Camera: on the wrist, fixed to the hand. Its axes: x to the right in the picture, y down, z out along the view.
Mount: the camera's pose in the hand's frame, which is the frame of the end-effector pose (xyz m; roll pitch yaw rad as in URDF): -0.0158 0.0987 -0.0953 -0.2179 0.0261 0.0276
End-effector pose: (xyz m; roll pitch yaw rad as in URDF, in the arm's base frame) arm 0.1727 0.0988 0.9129 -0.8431 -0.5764 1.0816
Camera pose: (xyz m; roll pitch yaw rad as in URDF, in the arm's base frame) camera 0.2064 0.1505 0.7893 -1.0607 -0.5384 1.0803
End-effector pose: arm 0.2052 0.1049 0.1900 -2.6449 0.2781 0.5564
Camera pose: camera 0.2707 -0.0100 0.2297 -2.8734 0.2681 0.5183
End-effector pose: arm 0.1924 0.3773 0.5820 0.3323 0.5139 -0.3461
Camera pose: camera 0.1949 0.5086 0.5394 0.1340 0.5292 -0.3060
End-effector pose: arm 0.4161 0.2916 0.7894 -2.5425 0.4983 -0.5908
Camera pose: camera 0.3384 0.1809 0.8172 -2.7810 0.4919 -0.6334
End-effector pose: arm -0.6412 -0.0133 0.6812 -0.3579 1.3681 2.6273
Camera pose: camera -0.5619 -0.1260 0.6717 -0.4787 1.4014 2.7265
